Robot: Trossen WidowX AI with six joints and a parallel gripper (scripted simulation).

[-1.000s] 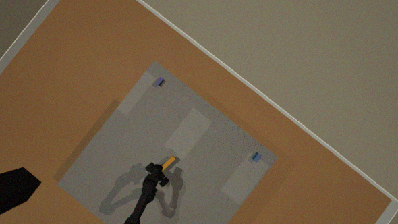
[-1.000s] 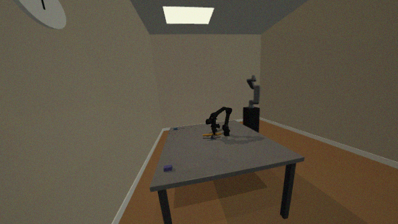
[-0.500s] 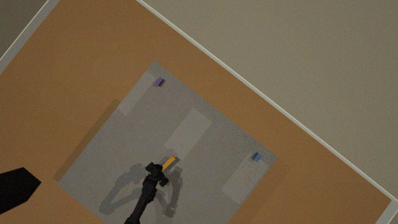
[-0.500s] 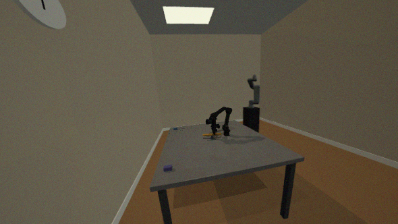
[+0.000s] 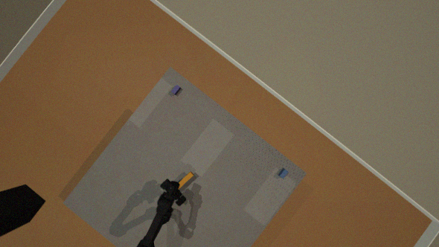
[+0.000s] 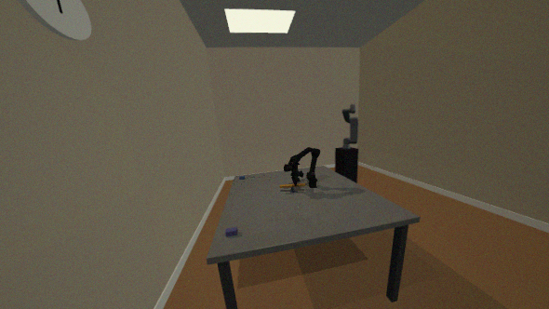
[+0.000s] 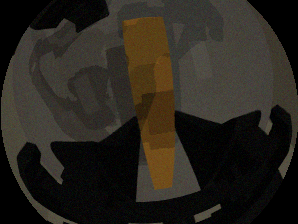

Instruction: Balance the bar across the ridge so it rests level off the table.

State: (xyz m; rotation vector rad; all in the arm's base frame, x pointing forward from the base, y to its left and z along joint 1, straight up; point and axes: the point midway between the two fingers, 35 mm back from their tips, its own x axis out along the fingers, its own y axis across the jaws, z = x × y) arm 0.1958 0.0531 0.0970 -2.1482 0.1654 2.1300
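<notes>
Right now my gripper tip is 30 mm short of the orange bar. Round my gripper tip: purple block 540 mm ahead, 450 mm to the left, 50 mm below.
</notes>
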